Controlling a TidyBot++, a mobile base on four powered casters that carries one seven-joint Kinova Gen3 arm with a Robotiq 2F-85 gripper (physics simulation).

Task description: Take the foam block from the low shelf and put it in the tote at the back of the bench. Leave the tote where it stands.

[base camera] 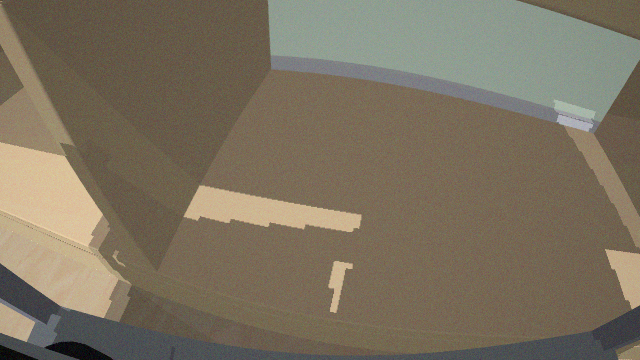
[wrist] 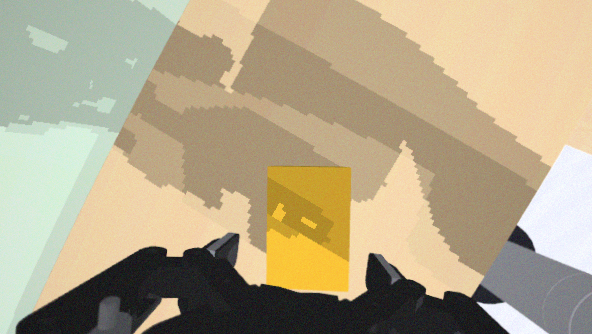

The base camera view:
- low shelf: 162, 150
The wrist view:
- gripper: 301, 257
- yellow foam block: 308, 207
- low shelf: 450, 124
